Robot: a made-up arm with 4 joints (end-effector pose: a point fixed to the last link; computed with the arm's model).
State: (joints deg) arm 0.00 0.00 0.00 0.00
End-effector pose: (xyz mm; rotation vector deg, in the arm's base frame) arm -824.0 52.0 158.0 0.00 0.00 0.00
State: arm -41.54 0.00 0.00 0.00
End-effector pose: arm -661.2 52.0 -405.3 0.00 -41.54 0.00
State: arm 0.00 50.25 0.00 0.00
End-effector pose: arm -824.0 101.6 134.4 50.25 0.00 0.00
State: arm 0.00 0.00 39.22 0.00
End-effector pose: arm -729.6 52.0 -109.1 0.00 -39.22 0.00
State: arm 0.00 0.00 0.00 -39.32
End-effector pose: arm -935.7 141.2 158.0 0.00 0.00 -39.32
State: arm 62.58 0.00 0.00 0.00
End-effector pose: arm -320.0 52.0 853.3 0.00 62.58 0.00
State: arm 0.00 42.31 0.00 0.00
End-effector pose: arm -824.0 92.6 135.0 42.31 0.00 0.00
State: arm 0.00 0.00 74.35 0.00
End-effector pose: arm -516.8 52.0 -249.1 0.00 -74.35 0.00
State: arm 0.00 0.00 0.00 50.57
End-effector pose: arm -643.6 72.0 158.0 0.00 0.00 50.57
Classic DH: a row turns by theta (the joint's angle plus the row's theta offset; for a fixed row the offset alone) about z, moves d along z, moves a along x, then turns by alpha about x. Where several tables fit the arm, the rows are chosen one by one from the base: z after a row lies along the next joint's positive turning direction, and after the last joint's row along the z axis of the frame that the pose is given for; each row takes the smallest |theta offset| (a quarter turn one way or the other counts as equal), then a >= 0, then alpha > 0; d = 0 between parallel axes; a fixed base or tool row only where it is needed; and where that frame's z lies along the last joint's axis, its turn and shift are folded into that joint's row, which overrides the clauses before.
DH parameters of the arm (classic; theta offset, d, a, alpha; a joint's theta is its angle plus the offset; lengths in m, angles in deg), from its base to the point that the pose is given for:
base (fixed): 0 0.091 0 -90
joint 1: -90 0.102 0.108 -90
joint 2: 0 -0.402 -0.042 -90
joint 3: 90 -0.151 0.353 90
joint 4: 71.05 0 0.2125 0
tool (fixed): 108.95 0.001 0 0

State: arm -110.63 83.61 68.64 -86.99
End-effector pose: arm -23.9 682.5 -565.4 157.21 -18.32 27.71
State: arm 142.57 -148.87 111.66 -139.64
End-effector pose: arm 380.0 -425.4 -4.1 16.33 69.82 2.72
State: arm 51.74 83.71 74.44 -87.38
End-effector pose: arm -142.5 699.9 682.1 53.60 17.21 -156.75
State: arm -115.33 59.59 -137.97 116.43
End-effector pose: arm -134.4 147.1 -299.7 -1.93 57.59 157.22
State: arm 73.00 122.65 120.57 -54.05
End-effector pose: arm 408.8 493.1 341.4 0.79 39.39 175.08
